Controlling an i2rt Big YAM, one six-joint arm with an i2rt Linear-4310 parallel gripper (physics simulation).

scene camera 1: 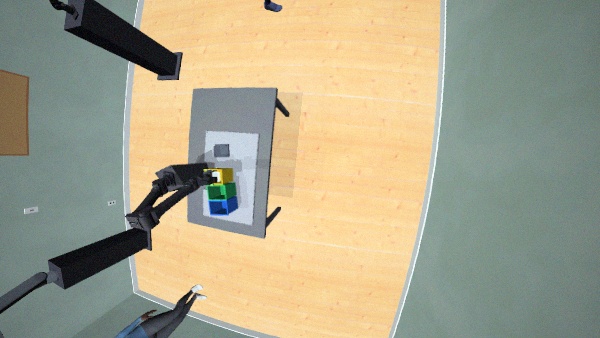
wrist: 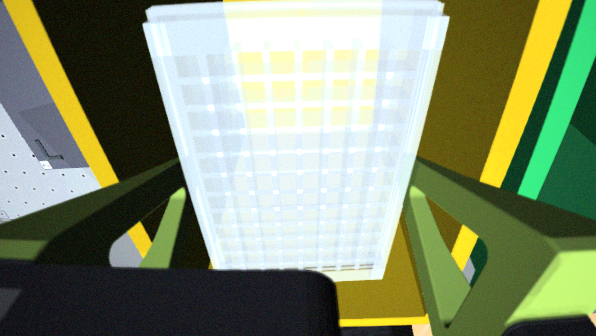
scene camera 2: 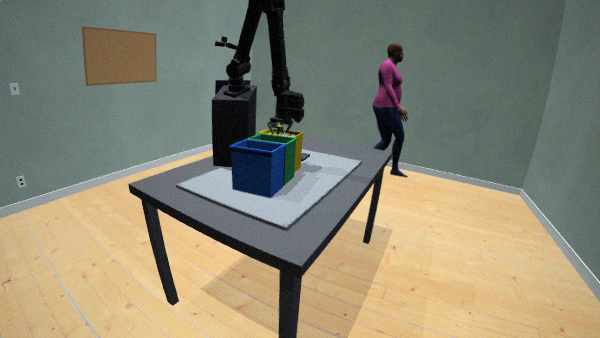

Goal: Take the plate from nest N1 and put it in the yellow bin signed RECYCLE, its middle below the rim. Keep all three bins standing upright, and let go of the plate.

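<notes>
The clear gridded plate is held level by its two long sides. My gripper is shut on it, with green fingers. In the wrist view the plate lies within the mouth of the yellow bin. In scene camera 2 my gripper is at this bin's mouth and the plate is about level with the rim; its exact depth is hard to tell. The bin stands upright. Its sign does not show. The grey nest has no plate on it; its label is unreadable.
The green bin stands upright close beside the yellow one. The blue bin stands upright beyond it. All stand on a pale board on the dark table.
</notes>
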